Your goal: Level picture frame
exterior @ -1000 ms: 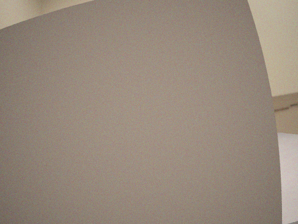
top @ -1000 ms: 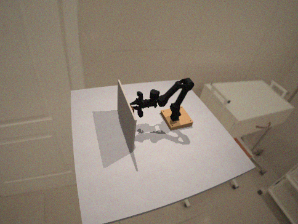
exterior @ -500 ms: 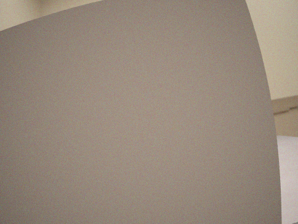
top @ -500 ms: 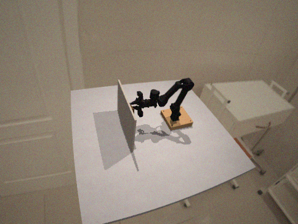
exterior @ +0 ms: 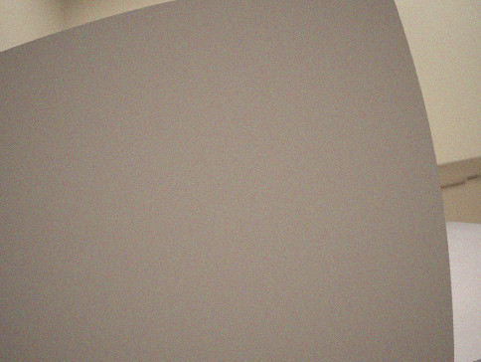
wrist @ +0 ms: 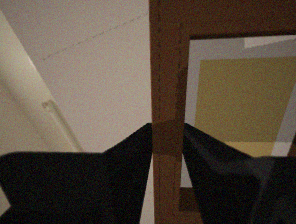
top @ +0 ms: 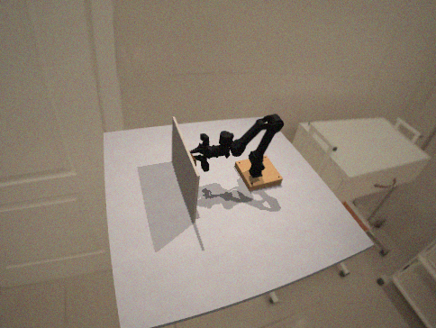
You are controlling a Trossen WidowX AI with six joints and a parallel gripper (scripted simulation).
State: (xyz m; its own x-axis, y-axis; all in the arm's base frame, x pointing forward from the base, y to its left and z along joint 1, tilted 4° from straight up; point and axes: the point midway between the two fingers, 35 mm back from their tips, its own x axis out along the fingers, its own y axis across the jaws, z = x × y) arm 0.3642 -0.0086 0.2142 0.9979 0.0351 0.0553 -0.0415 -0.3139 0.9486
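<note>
The picture frame lies 5 cm below my gripper tip and 2 cm to the left of it. The rest, counted from my gripper tip: wall panel (7 cm below, 2 cm ahead).
</note>
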